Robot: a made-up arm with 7 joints. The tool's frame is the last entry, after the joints. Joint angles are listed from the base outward.
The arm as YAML. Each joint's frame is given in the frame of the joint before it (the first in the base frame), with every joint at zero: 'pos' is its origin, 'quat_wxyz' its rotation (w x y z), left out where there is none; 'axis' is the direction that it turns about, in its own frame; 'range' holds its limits. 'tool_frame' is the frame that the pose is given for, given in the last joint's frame.
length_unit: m
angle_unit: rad
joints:
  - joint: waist
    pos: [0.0, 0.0, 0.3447]
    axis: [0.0, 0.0, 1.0]
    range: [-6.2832, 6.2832]
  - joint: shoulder
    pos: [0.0, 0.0, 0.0]
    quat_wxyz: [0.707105, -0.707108, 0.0, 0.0]
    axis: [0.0, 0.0, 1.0]
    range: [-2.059, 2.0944]
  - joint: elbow
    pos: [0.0, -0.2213, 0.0]
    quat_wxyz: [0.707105, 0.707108, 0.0, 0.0]
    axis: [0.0, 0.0, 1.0]
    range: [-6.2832, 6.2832]
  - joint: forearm
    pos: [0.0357, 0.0, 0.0]
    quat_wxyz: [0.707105, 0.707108, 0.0, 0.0]
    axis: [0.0, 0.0, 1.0]
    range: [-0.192, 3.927]
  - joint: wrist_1
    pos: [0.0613, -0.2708, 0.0]
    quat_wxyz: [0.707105, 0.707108, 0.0, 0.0]
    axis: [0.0, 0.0, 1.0]
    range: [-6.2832, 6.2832]
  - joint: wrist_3
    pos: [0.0, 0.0, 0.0]
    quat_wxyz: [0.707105, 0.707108, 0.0, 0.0]
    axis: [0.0, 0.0, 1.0]
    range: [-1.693, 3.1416]
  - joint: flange
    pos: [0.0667, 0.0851, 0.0]
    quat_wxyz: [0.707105, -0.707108, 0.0, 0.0]
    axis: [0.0, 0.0, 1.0]
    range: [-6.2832, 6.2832]
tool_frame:
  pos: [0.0, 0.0, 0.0]
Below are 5 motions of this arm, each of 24 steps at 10 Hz.
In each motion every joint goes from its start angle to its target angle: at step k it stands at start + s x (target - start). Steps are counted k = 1, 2, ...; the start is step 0. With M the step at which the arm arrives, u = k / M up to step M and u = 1 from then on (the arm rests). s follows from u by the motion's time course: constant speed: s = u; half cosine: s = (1 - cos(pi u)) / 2; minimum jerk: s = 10 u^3 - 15 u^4 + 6 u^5.
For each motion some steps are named. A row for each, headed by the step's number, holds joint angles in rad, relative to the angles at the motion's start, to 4 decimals.
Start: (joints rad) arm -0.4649 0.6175 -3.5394 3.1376 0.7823 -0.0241 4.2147
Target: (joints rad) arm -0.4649 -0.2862 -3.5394 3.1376 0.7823 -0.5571 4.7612
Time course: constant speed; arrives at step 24
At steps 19, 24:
19: 0.0000 -0.7154 0.0000 0.0000 0.0000 -0.4220 0.4326
24: 0.0000 -0.9037 0.0000 0.0000 0.0000 -0.5330 0.5465

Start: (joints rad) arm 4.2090 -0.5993 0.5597 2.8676 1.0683 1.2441 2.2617
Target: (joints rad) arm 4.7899 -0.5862 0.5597 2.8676 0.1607 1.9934 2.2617
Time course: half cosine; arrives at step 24
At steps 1, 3, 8, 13, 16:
1: 0.0025 0.0001 0.0000 0.0000 -0.0039 0.0032 0.0000
3: 0.0221 0.0005 0.0000 0.0000 -0.0345 0.0285 0.0000
8: 0.1452 0.0033 0.0000 0.0000 -0.2269 0.1873 0.0000
13: 0.3284 0.0074 0.0000 0.0000 -0.5130 0.4236 0.0000
16: 0.4357 0.0098 0.0000 0.0000 -0.6807 0.5620 0.0000

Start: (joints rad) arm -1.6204 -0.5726 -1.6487 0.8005 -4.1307 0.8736 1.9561
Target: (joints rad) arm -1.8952 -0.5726 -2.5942 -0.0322 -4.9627 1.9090 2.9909
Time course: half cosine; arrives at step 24
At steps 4, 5, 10, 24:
4: -0.0184 0.0000 -0.0633 -0.0558 -0.0557 0.0694 0.0693
5: -0.0284 0.0000 -0.0977 -0.0860 -0.0860 0.1070 0.1069
10: -0.1018 0.0000 -0.3504 -0.3086 -0.3083 0.3837 0.3835
24: -0.2748 0.0000 -0.9455 -0.8327 -0.8320 1.0354 1.0348

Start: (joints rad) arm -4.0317 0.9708 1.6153 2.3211 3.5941 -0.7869 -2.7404
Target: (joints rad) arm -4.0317 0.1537 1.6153 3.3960 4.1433 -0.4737 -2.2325
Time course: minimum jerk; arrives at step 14
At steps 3, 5, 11, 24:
3: 0.0000 -0.0568 0.0000 0.0747 0.0382 0.0218 0.0353
5: 0.0000 -0.2013 0.0000 0.2648 0.1353 0.0772 0.1251
11: 0.0000 -0.7603 0.0000 1.0002 0.5110 0.2914 0.4726
24: 0.0000 -0.8171 0.0000 1.0749 0.5492 0.3132 0.5079

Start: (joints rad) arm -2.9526 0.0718 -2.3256 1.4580 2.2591 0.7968 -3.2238
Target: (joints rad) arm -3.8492 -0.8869 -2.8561 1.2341 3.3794 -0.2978 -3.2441
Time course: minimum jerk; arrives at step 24
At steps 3, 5, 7, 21, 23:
3: -0.0144 -0.0154 -0.0085 -0.0036 0.0180 -0.0176 -0.0003
5: -0.0578 -0.0619 -0.0342 -0.0144 0.0723 -0.0706 -0.0013
7: -0.1365 -0.1459 -0.0808 -0.0341 0.1705 -0.1666 -0.0031
21: -0.8822 -0.9433 -0.5220 -0.2203 1.1023 -1.0770 -0.0200
23: -0.8960 -0.9580 -0.5301 -0.2237 1.1195 -1.0939 -0.0203

